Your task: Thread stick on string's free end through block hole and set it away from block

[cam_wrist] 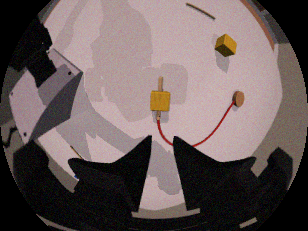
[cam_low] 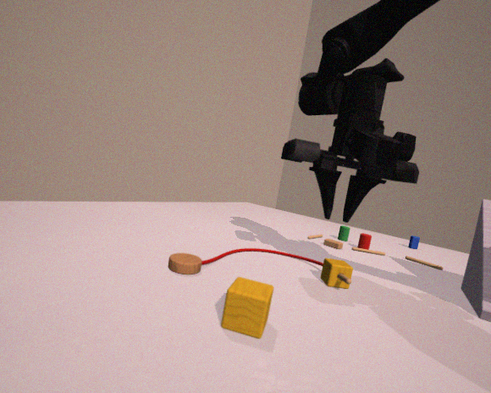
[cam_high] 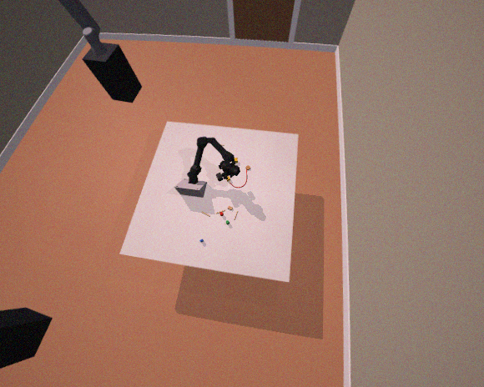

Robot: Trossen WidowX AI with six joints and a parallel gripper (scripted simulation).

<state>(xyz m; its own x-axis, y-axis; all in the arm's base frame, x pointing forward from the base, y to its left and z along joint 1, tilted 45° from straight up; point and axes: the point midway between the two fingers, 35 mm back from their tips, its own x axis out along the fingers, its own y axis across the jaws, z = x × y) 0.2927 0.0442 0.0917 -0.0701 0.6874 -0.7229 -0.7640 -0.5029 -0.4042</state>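
Right now my gripper tip is 1 cm past the thin wooden stick, 1 cm to the right of it and 7 cm above it. From my gripper tip the other things lie so: short wooden piece (6 cm ahead, 22 cm to the right, 8 cm below); yellow block (1 cm behind, 21 cm to the left, 7 cm below); round wooden button (12 cm ahead, 17 cm to the left, 8 cm below).
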